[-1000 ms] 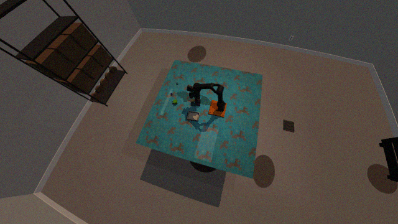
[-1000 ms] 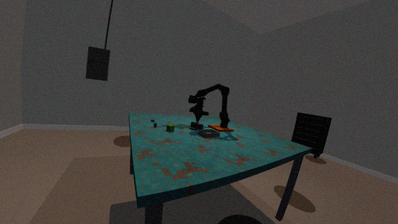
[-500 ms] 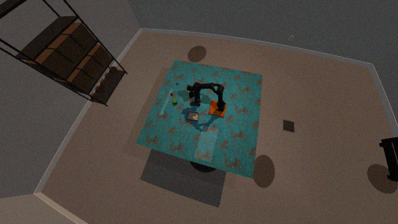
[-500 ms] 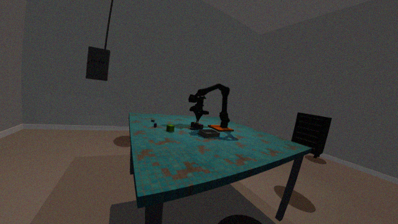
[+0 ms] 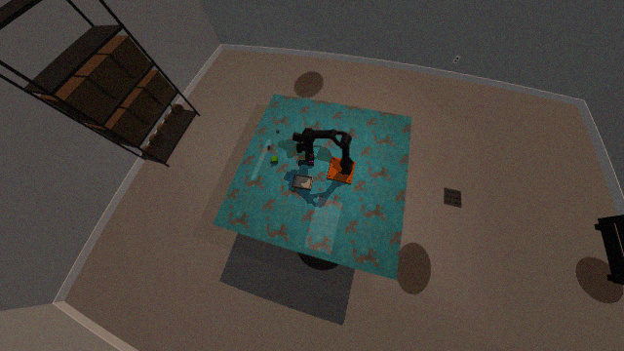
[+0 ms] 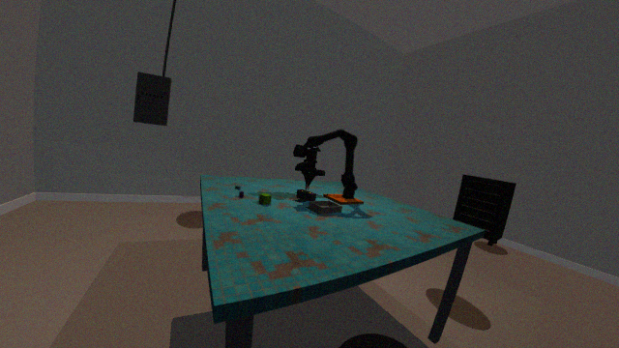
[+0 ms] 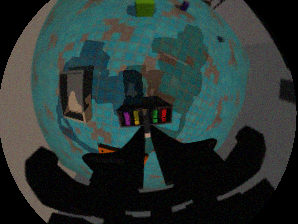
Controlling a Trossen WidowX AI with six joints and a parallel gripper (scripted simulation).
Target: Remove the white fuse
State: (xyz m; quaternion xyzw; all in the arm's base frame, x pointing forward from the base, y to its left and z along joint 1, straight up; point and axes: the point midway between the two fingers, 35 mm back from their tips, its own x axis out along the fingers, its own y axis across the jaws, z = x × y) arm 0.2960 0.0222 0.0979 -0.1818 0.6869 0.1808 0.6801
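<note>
Now: gripper tip 20 cm to the right of the grey tray, 8 cm above it and 4 cm past it. Round my gripper tip: red fuse: 5 cm below, 3 cm to the right, 2 cm ahead; magenta fuse: 5 cm below, 3 cm to the left, 2 cm behind.
</note>
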